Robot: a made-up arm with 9 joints. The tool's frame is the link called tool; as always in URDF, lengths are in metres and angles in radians. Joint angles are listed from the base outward.
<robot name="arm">
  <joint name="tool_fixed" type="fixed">
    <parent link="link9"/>
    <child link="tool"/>
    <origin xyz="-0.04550 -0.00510 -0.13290" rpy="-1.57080 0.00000 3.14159"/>
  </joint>
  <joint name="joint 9" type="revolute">
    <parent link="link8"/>
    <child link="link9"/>
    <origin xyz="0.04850 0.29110 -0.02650"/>
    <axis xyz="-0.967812 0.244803 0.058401"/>
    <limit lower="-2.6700" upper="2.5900"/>
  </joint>
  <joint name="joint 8" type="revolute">
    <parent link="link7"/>
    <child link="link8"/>
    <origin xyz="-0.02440 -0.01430 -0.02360"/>
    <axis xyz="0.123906 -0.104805 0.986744"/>
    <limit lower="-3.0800" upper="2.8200"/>
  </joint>
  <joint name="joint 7" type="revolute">
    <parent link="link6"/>
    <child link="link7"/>
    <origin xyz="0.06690 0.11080 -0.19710"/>
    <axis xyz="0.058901 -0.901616 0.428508"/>
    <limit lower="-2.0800" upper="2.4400"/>
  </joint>
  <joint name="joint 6" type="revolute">
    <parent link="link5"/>
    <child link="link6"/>
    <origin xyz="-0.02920 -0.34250 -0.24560"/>
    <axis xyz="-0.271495 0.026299 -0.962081"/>
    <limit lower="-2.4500" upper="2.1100"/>
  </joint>
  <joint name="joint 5" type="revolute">
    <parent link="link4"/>
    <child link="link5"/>
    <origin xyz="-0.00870 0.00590 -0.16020"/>
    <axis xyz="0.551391 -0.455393 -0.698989"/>
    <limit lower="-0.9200" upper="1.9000"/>
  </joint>
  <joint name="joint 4" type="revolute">
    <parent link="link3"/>
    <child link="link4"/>
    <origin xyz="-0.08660 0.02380 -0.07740"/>
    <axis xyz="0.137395 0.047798 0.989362"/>
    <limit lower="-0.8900" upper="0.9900"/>
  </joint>
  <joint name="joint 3" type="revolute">
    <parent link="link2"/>
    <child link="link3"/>
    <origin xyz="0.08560 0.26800 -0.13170"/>
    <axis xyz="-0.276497 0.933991 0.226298"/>
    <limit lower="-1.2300" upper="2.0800"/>
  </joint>
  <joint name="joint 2" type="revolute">
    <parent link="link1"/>
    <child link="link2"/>
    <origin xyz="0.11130 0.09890 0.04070"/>
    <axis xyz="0 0 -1"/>
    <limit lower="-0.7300" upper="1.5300"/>
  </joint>
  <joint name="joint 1" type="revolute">
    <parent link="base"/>
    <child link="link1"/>
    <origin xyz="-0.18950 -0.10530 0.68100"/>
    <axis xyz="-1 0 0"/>
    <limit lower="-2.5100" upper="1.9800"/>
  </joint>
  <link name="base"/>
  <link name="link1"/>
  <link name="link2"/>
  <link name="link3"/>
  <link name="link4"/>
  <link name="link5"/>
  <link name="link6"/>
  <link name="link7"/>
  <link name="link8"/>
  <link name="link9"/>
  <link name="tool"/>
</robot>
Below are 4 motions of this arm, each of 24 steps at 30 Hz.
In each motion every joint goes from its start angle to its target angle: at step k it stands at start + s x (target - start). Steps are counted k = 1, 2, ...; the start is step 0. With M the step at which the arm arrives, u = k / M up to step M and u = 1 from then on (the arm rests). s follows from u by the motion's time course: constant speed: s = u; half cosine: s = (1 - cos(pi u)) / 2; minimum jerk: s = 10 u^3 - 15 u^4 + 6 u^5.
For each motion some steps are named. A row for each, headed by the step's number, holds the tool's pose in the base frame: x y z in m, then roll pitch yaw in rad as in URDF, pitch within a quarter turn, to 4 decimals.
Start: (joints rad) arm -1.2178 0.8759 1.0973 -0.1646 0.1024 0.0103 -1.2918 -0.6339 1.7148
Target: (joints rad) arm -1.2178 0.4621 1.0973 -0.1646 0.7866 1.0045 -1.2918 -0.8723 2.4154
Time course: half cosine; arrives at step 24
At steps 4, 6, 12, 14, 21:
4: -0.5119 0.4687 0.8782 -3.0075 -0.0423 0.4769
6: -0.5246 0.4773 0.8386 -3.0227 0.0399 0.5162
12: -0.5947 0.4748 0.6726 -3.0071 0.4474 0.6031
14: -0.6264 0.4620 0.6217 -2.9742 0.6043 0.6062
21: -0.7215 0.4235 0.5292 -2.8369 1.0054 0.5661

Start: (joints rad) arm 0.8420 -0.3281 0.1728 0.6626 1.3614 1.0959 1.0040 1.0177 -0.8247
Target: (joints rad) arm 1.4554 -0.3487 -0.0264 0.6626 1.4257 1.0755 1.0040 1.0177 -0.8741
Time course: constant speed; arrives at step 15
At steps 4, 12, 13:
4: -0.1648 -0.5307 -0.6156 -1.3266 0.3058 -2.4378
12: -0.0752 -0.8654 -0.4708 -1.1242 0.1892 -2.3156
13: -0.0643 -0.9038 -0.4461 -1.1018 0.1717 -2.3015

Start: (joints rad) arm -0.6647 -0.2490 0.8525 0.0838 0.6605 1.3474 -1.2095 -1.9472 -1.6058
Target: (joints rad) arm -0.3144 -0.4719 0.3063 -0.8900 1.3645 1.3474 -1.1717 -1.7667 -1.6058
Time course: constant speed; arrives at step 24
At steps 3, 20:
3: -0.8685 0.1849 0.0246 -0.0589 1.3090 1.5642
20: -0.3477 0.4735 -0.3649 -1.1490 0.9135 -0.5870

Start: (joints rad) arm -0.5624 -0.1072 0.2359 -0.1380 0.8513 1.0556 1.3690 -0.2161 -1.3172
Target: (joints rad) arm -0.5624 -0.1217 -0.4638 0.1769 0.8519 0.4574 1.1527 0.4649 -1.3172
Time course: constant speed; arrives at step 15
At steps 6, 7, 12, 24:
6: 0.4033 0.7387 0.2295 2.5675 0.5817 1.4130
7: 0.4231 0.7704 0.2664 2.4891 0.5833 1.4057
12: 0.4913 0.9018 0.4462 2.0562 0.6308 1.2948
24: 0.5156 0.9612 0.5391 1.7594 0.6680 1.1529

